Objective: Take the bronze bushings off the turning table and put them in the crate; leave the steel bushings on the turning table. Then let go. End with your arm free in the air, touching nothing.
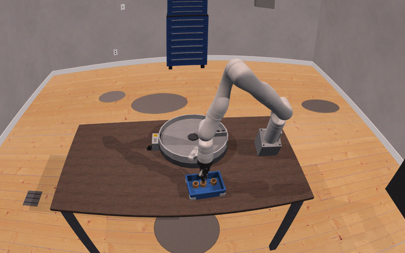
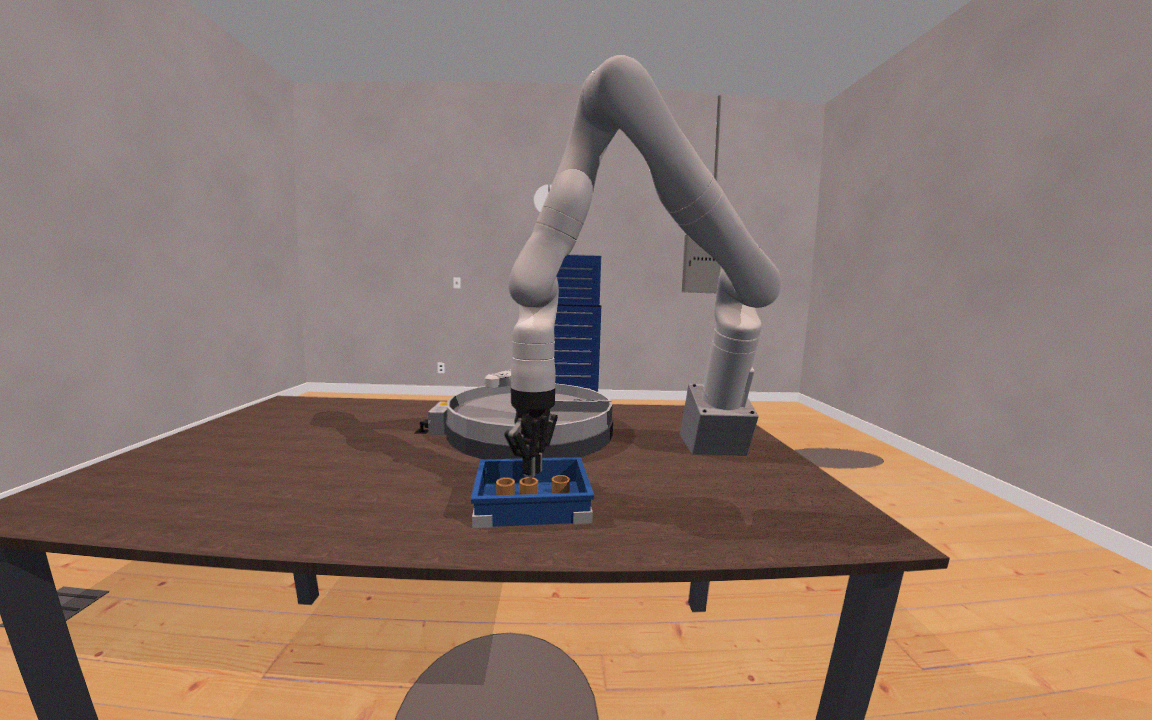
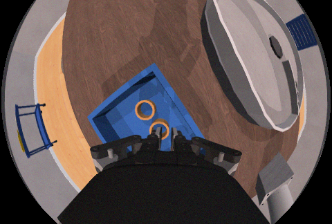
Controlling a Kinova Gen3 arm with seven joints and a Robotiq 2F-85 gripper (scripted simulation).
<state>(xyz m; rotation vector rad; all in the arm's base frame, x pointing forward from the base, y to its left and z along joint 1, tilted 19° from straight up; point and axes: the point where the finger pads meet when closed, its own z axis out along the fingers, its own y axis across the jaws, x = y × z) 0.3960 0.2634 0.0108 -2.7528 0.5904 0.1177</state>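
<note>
My gripper is now 30 mm to the right of the blue crate and 30 mm above it. Round my hand: round grey turning table (340 mm to the right, 60 mm ahead, 10 mm below).
</note>
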